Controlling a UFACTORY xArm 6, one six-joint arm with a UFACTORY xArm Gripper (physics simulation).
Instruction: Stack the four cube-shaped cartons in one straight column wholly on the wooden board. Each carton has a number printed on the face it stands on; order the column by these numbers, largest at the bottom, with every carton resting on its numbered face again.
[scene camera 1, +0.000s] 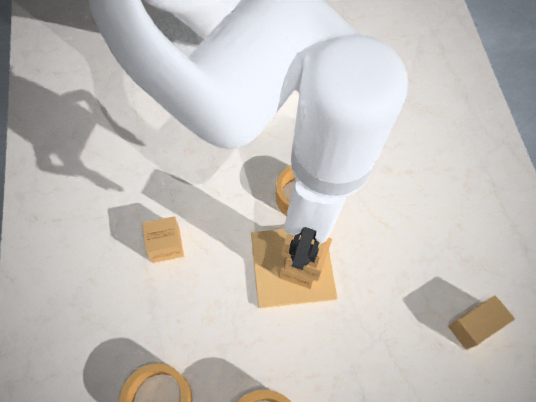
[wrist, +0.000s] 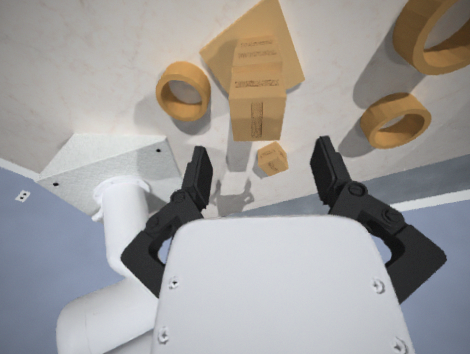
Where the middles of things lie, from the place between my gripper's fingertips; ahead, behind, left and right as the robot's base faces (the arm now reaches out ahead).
I see the wooden board (scene camera 1: 272, 291) 200 mm below my hand, 10 mm to the right of it and 10 mm behind it. The rest, counted from my hand: oblong box (scene camera 1: 483, 321) (250 mm to the left, 180 mm below, 100 mm ahead).
